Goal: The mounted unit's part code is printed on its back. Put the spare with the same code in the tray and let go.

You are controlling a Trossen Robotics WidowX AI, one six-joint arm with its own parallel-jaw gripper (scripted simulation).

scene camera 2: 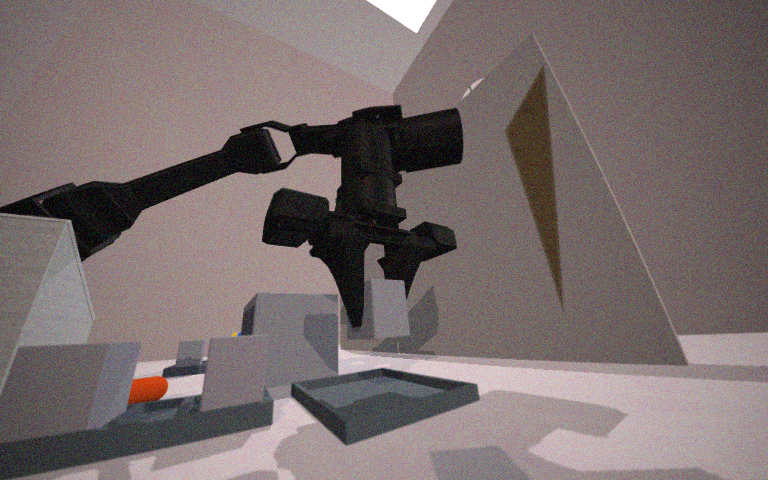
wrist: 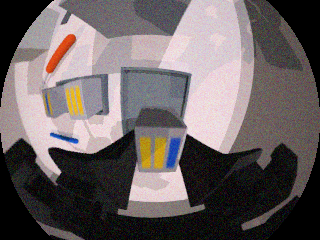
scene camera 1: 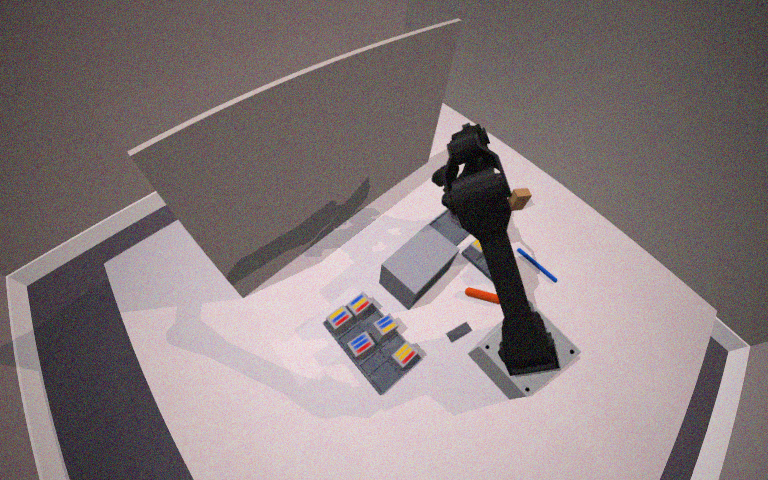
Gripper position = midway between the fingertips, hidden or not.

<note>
My gripper (scene camera 2: 376, 325) holds a grey spare block (scene camera 2: 385, 314). I also see a tan block (scene camera 2: 528, 134), a dark grey tray (wrist: 155, 87), a grey box (scene camera 2: 302, 329) and a grey wall (scene camera 2: 494, 296).
My gripper shows as well in the wrist view (wrist: 157, 131). The grey box also shows in scene camera 1 (scene camera 1: 408, 274). The grey wall also shows in scene camera 1 (scene camera 1: 257, 181). The wrist view does not show the tan block, which is hidden by my gripper.
</note>
